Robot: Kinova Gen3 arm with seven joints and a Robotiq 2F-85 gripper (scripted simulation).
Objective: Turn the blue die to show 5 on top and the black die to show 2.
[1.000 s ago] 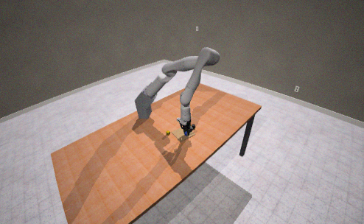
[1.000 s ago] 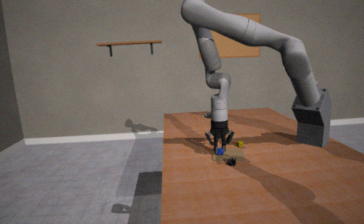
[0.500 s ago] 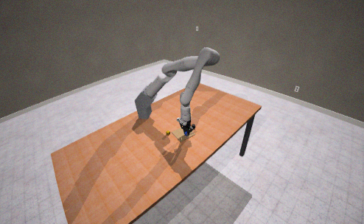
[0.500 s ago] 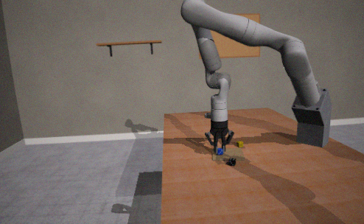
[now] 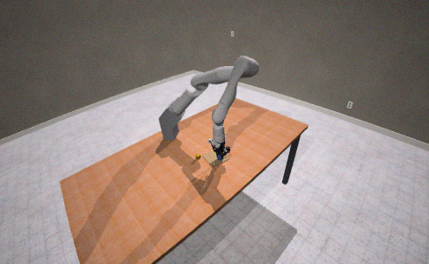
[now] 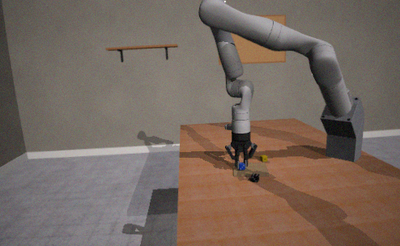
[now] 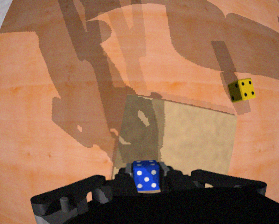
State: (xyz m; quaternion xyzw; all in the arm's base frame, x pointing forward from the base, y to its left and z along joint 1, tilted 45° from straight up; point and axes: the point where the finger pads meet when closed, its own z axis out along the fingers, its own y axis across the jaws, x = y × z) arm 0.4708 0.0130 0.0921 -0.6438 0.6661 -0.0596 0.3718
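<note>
My gripper is now 10 mm above the blue die. Also, from my hand: yellow die 110 mm behind, 100 mm to the right, 20 mm below; then tan mat 40 mm behind, 30 mm below; then black die 40 mm behind, 110 mm to the left, 20 mm below.
</note>
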